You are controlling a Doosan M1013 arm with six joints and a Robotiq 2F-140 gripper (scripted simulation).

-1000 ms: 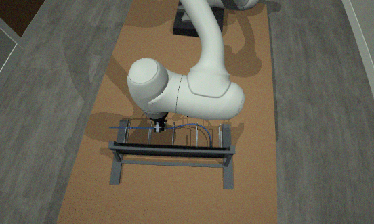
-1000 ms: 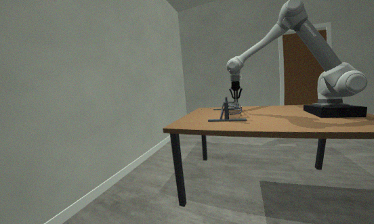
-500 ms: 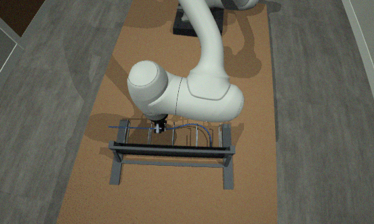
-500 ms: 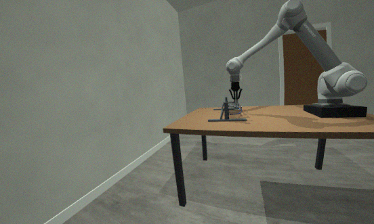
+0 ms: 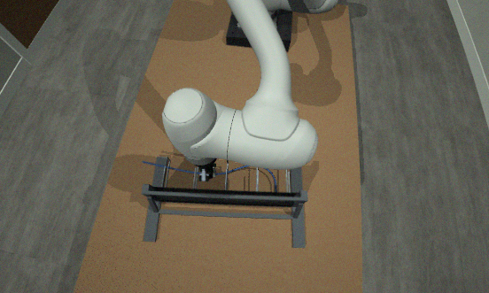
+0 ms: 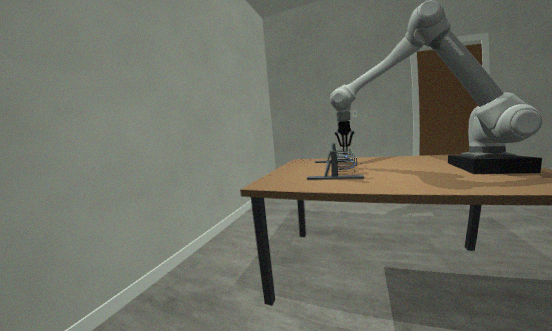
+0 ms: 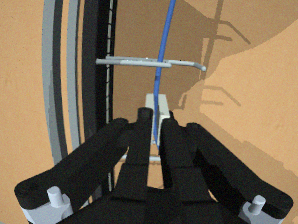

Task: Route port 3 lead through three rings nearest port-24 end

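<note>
Right now the dark grey rack is 70 mm ahead of my hand, 60 mm to the left of it and 30 mm below it.
</note>
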